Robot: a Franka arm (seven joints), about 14 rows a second.
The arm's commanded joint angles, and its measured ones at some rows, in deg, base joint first. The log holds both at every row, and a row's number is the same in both.
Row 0, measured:
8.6, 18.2, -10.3, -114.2, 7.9, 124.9, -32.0
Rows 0 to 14, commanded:
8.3, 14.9, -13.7, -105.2, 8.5, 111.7, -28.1
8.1, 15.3, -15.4, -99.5, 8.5, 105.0, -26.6
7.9, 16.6, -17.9, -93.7, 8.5, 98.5, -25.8
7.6, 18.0, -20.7, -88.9, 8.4, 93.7, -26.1
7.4, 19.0, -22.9, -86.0, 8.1, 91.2, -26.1
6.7, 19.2, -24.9, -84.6, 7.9, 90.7, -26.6
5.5, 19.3, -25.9, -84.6, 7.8, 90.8, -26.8
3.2, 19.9, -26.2, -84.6, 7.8, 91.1, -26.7
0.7, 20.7, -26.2, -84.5, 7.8, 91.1, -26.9
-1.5, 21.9, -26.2, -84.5, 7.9, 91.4, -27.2
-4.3, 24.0, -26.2, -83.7, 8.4, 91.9, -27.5
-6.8, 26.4, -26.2, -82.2, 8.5, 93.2, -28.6
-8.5, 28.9, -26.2, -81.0, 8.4, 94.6, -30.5
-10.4, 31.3, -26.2, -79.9, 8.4, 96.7, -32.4
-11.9, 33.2, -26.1, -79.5, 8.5, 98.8, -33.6
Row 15, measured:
-9.1, 27.7, -26.4, -84.5, 7.8, 97.5, -31.1
